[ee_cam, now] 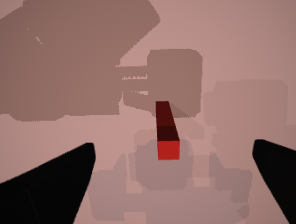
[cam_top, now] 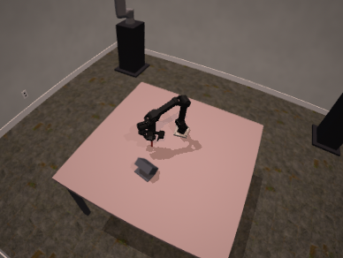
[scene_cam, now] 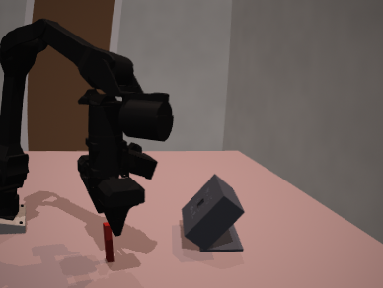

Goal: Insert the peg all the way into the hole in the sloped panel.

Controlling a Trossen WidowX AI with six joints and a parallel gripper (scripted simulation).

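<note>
The red peg is 80 mm below my hand. From my hand the other things lie so: grey base plate (230 mm ahead, 110 mm below, 80 mm to the left).
</note>
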